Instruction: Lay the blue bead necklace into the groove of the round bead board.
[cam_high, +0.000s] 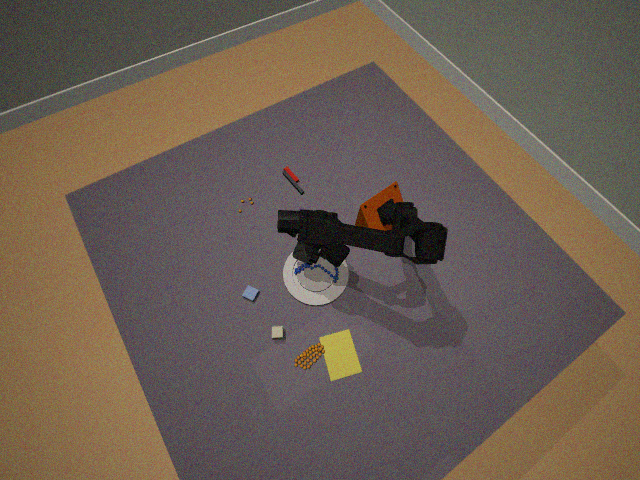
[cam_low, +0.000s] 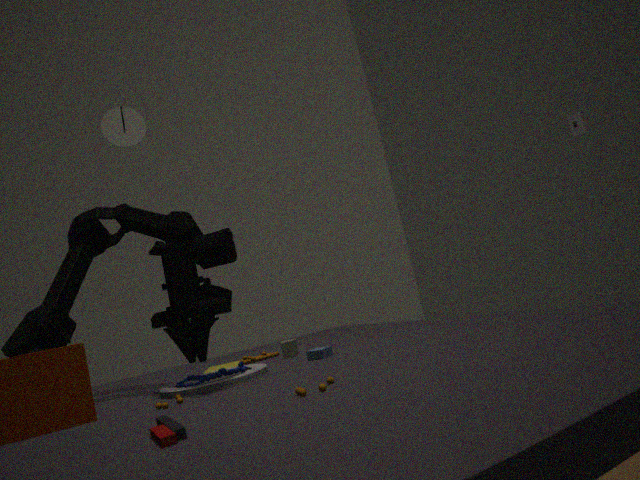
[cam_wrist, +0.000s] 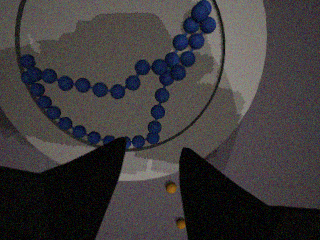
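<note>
Now: the round white bead board 3 cm ahead of my gripper tip, 4 cm to the left of it and 4 cm below it. Round my gripper tip: cream cube: 23 cm ahead, 12 cm to the left, 3 cm below; yellow sheet: 13 cm ahead, 27 cm to the left, 5 cm below; light blue cube: 23 cm ahead, 3 cm to the right, 4 cm below.
</note>
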